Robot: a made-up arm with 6 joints. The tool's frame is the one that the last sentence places.
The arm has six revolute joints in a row. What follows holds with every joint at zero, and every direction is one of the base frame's.
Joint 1 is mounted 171.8 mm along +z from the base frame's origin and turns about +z.
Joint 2 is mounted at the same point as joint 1 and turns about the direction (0, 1, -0.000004).
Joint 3 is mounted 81.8 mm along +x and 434.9 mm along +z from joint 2 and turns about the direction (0, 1, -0.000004).
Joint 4 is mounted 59 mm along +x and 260.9 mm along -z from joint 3 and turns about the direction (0, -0.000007, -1).
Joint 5 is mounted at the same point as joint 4 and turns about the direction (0, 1, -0.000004).
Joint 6 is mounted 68.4 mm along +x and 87.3 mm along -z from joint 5 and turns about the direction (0, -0.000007, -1).
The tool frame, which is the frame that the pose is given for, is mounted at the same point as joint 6; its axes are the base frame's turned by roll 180, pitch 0 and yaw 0 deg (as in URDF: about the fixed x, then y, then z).
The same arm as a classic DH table. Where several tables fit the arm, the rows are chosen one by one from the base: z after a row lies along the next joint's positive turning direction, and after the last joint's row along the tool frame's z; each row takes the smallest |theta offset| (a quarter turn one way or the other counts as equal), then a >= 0, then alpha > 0; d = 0 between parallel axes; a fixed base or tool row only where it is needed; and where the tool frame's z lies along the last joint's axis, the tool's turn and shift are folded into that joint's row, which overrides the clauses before.
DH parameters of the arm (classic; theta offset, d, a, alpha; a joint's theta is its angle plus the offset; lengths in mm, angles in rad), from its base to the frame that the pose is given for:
joint 1: 0 171.8 0 -1.5708
joint 2: -1.3849 0 442.5 0
joint 3: 1.3849 0 59 -1.5708
joint 4: 0 260.9 0 1.5708
joint 5: 0 0 68.4 -1.5708
joint 6: 0 87.3 0 0

